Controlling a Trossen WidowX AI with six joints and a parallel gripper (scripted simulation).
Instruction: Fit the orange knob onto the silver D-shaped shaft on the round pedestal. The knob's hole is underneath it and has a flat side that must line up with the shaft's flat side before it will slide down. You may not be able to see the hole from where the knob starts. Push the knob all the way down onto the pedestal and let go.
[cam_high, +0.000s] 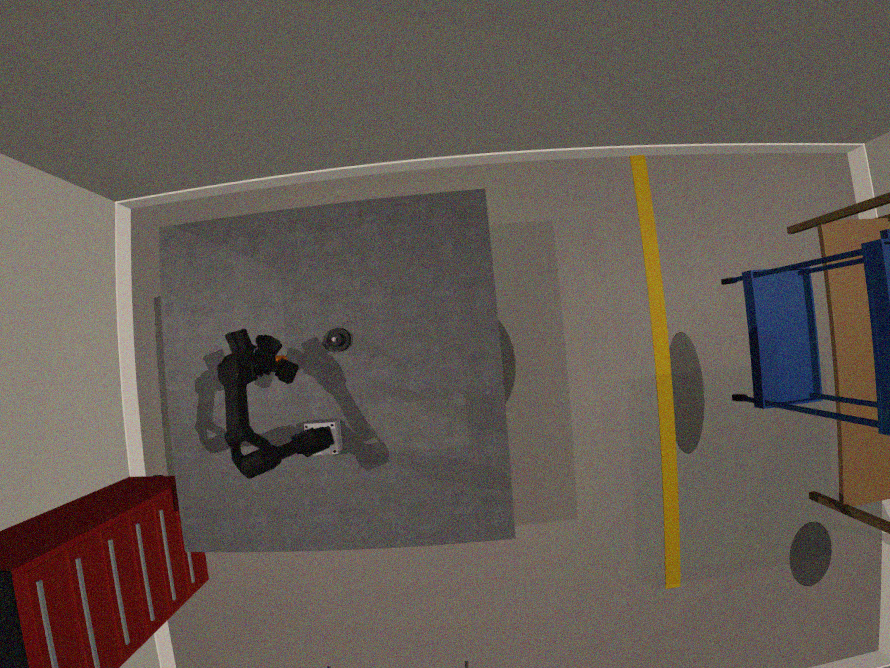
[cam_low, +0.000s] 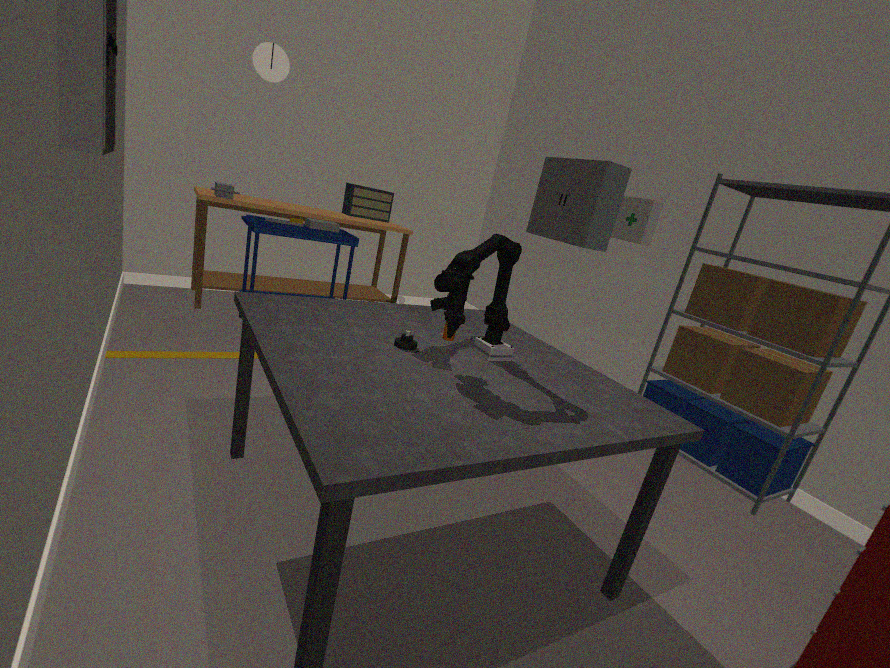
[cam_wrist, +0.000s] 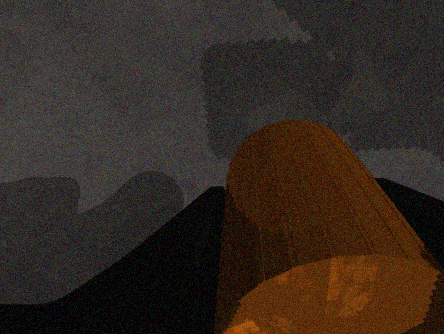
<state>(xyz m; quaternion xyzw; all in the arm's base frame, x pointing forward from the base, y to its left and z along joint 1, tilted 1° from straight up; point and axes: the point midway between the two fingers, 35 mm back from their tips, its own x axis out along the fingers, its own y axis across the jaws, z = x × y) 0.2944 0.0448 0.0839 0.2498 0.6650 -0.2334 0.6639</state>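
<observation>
My gripper tip is 18 cm to the left of the dark round pedestal, 8 cm above it and 2 cm short of it. The rest, counted from my gripper tip: orange knob: 3 cm above.
</observation>
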